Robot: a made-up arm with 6 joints. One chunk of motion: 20 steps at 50 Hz.
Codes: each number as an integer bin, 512 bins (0 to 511) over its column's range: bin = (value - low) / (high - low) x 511, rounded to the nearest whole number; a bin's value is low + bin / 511 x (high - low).
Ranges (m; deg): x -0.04..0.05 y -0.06..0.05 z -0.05..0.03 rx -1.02..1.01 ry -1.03..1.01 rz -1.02..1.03
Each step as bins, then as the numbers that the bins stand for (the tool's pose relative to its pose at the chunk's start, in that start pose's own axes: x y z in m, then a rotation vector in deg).
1 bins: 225 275 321 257 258 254
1 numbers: -0.0004 -0.0008 0.0003 0.00 0.00 0.00
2 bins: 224 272 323 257 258 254
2 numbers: -0.0005 -0.0014 0.0006 0.00 0.00 0.00
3 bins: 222 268 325 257 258 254
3 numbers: -0.0009 -0.0023 0.0009 0.00 0.00 0.00
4 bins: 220 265 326 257 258 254
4 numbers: -0.0013 -0.0030 0.0010 0.00 0.00 0.00
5 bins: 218 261 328 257 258 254
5 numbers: -0.0016 -0.0038 0.0014 0.00 0.00 0.00
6 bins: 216 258 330 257 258 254
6 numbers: -0.0020 -0.0045 0.0017 0.00 0.00 0.00
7 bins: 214 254 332 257 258 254
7 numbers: -0.0023 -0.0053 0.0020 0.00 0.00 0.00
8 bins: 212 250 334 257 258 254
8 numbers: -0.0027 -0.0062 0.0023 0.00 0.00 0.00
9 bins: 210 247 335 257 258 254
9 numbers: -0.0030 -0.0068 0.0024 0.00 0.00 0.00
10 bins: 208 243 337 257 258 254
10 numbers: -0.0034 -0.0077 0.0028 0.00 0.00 0.00
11 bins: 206 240 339 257 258 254
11 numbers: -0.0037 -0.0083 0.0031 0.00 0.00 0.00
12 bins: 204 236 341 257 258 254
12 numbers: -0.0041 -0.0092 0.0034 0.00 0.00 0.00
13 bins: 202 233 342 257 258 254
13 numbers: -0.0044 -0.0098 0.0035 0.00 0.00 0.00
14 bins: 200 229 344 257 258 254
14 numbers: -0.0048 -0.0107 0.0039 0.00 0.00 0.00
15 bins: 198 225 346 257 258 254
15 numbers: -0.0051 -0.0116 0.0042 0.00 0.00 0.00
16 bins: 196 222 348 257 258 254
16 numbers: -0.0055 -0.0122 0.0045 0.00 0.00 0.00
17 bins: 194 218 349 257 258 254
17 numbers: -0.0058 -0.0131 0.0046 0.00 0.00 0.00
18 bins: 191 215 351 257 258 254
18 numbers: -0.0064 -0.0137 0.0050 0.00 0.00 0.00
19 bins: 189 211 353 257 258 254
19 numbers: -0.0067 -0.0146 0.0053 0.00 0.00 0.00
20 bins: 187 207 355 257 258 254
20 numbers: -0.0071 -0.0154 0.0056 0.00 0.00 0.00
